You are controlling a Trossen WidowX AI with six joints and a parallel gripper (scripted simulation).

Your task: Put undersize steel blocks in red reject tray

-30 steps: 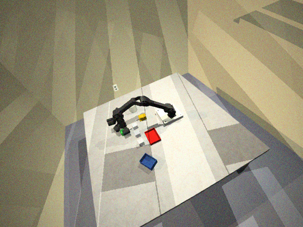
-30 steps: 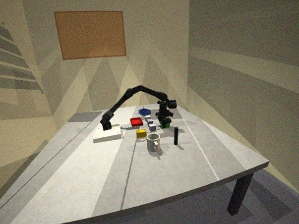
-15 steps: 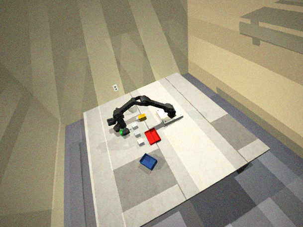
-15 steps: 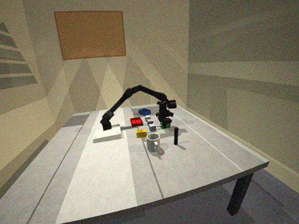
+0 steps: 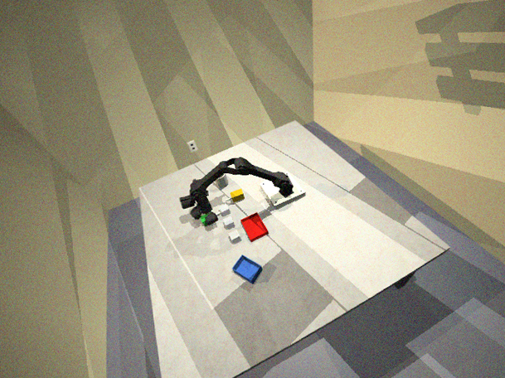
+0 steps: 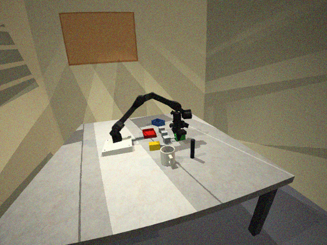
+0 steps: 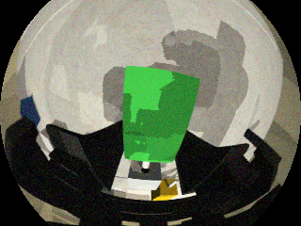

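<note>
Right now the steel block is 7 cm behind my gripper tip, 10 cm to the left of it and 1 cm above it. The rest, counted from my gripper tip: black cylinder: 3 cm behind, 24 cm to the right, 5 cm above; green GO gauge: 1 cm behind, 2 cm above; yellow block: 17 cm behind, 5 cm to the right, 1 cm above.
</note>
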